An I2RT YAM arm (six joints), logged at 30 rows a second.
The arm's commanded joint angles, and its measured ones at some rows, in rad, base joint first. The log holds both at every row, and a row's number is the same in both.
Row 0, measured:
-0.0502, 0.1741, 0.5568, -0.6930, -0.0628, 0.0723
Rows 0 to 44, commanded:
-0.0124, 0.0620, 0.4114, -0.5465, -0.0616, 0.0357
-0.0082, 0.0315, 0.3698, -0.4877, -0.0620, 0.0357
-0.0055, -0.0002, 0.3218, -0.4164, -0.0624, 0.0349
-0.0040, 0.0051, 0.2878, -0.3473, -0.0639, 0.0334
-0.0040, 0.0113, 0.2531, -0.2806, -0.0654, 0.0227
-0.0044, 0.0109, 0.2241, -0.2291, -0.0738, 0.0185
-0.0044, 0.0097, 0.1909, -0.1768, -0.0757, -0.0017
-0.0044, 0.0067, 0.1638, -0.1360, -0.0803, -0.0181
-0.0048, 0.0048, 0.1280, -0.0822, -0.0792, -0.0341
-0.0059, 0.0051, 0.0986, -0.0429, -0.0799, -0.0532
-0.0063, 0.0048, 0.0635, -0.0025, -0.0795, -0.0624
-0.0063, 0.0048, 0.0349, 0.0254, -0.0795, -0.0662
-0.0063, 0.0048, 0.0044, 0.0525, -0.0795, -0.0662
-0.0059, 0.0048, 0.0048, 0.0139, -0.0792, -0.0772
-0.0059, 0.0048, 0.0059, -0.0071, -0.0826, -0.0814
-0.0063, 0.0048, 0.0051, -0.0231, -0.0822, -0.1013
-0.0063, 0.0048, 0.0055, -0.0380, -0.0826, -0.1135
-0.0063, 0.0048, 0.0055, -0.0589, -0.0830, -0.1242
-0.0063, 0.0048, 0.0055, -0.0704, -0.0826, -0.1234
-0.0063, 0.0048, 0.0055, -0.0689, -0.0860, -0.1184
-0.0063, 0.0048, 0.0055, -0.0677, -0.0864, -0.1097
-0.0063, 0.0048, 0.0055, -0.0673, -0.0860, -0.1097
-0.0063, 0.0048, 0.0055, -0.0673, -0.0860, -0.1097
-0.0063, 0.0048, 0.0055, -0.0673, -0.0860, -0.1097
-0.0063, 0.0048, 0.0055, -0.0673, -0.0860, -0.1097
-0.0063, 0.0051, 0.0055, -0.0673, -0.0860, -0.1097
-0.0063, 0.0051, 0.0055, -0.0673, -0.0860, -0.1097
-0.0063, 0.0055, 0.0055, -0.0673, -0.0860, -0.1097
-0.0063, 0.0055, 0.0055, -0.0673, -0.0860, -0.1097
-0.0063, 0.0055, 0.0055, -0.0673, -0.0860, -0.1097
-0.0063, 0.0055, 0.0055, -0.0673, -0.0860, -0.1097
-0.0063, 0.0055, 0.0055, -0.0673, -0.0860, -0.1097
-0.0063, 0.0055, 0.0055, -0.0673, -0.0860, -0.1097
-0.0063, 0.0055, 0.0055, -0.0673, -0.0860, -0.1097
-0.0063, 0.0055, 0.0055, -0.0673, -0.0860, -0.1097
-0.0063, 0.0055, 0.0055, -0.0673, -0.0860, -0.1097
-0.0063, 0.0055, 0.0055, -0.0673, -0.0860, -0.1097
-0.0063, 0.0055, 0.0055, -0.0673, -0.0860, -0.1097
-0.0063, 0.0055, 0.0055, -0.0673, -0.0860, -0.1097
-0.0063, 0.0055, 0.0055, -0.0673, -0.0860, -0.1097
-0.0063, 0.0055, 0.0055, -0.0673, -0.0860, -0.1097
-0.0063, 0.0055, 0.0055, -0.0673, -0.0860, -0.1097
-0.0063, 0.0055, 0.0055, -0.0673, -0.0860, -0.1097
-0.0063, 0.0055, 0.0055, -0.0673, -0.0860, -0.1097
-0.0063, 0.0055, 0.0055, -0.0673, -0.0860, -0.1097
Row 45, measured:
-0.0219, 0.0120, 0.0063, -0.0631, -0.0780, -0.0929
